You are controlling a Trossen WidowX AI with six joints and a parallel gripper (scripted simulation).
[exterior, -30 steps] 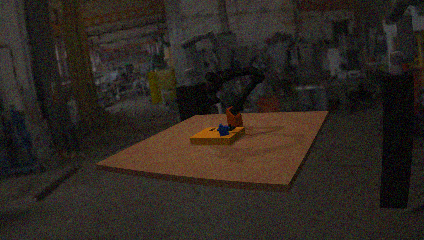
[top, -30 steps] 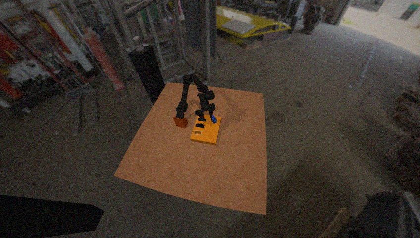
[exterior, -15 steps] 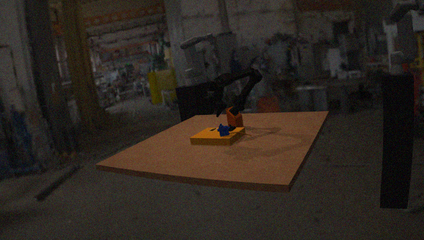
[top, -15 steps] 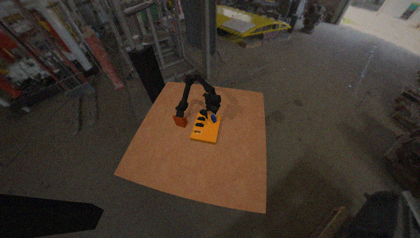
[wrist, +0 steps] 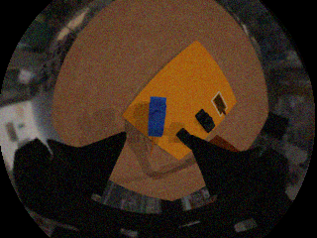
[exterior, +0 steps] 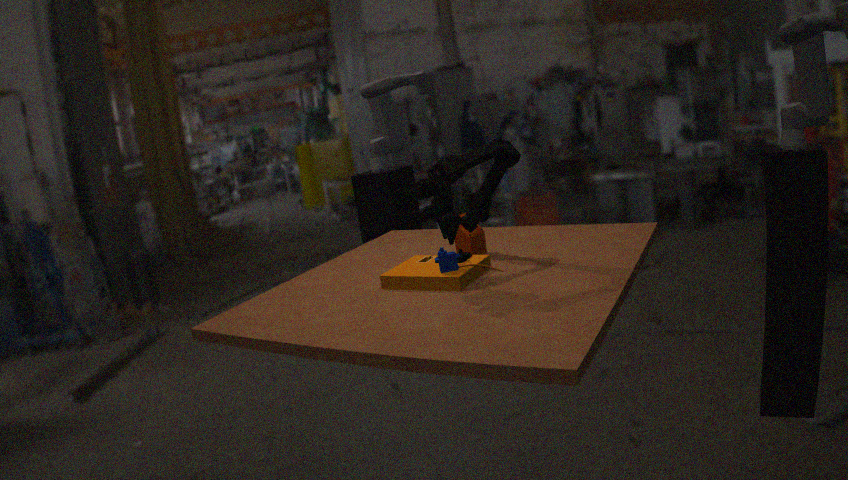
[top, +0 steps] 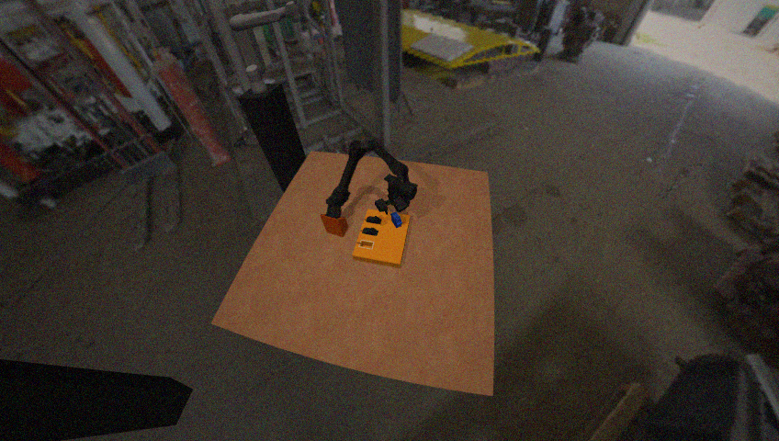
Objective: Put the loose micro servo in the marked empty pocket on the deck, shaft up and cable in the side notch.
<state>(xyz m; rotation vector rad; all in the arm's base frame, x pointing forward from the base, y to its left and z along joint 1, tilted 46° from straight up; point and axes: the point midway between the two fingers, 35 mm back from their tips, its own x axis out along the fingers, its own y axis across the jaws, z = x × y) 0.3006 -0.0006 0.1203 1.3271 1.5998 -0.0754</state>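
The deck is 9 cm to the right of my gripper tip and 12 cm below it.
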